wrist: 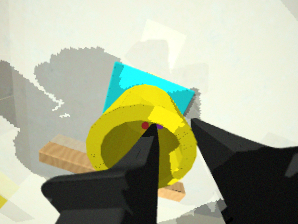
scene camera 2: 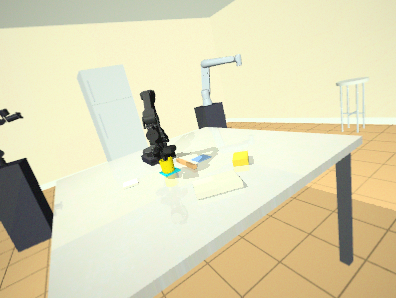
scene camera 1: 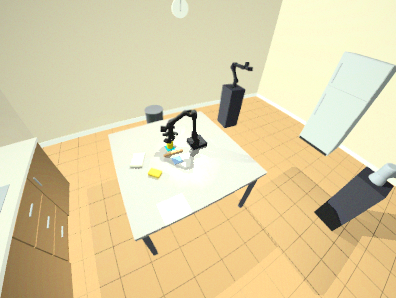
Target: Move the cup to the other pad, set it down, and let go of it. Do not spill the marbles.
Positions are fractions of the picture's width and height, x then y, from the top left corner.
Scene:
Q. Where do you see a wooden stick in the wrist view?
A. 0.18, 0.69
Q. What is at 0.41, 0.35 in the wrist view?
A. A cyan pad.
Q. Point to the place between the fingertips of the gripper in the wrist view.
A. At 0.58, 0.56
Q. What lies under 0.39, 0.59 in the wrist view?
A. A yellow cup.

